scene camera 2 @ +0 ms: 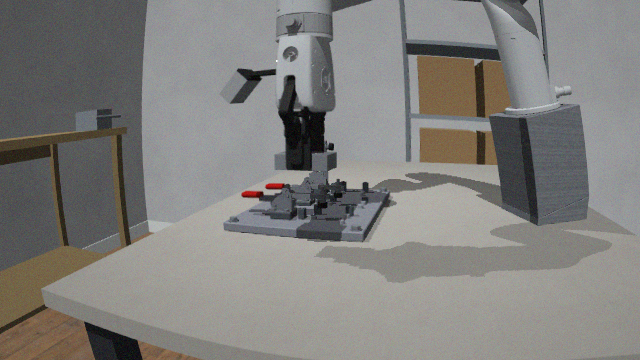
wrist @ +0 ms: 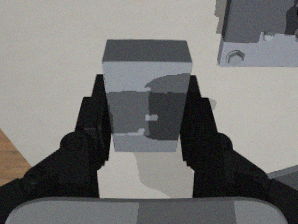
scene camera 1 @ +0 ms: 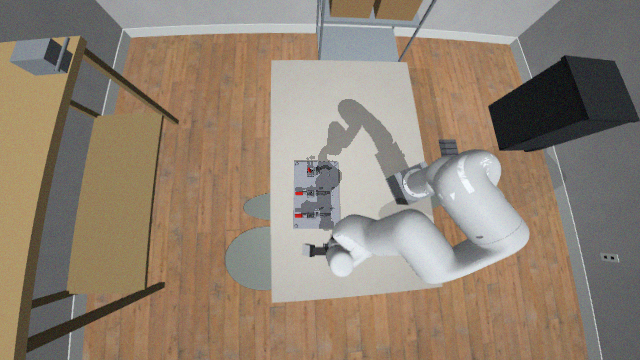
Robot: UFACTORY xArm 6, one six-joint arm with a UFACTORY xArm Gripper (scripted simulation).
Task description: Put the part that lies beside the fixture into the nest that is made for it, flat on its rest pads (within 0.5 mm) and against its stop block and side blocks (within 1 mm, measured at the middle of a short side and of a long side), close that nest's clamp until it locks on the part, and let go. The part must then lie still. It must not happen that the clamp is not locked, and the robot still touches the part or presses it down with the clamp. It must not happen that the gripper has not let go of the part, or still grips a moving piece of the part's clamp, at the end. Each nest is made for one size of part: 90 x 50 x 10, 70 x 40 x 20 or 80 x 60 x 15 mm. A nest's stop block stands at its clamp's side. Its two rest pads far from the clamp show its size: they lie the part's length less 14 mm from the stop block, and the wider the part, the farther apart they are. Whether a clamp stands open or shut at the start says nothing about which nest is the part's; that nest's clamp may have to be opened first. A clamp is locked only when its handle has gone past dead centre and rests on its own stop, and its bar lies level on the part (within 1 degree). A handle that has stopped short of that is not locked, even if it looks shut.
Note:
In view: the gripper (scene camera 2: 306, 167), a grey block part (wrist: 146, 81) and a fixture plate (scene camera 1: 302, 183).
The gripper also shows in the wrist view (wrist: 145, 93).

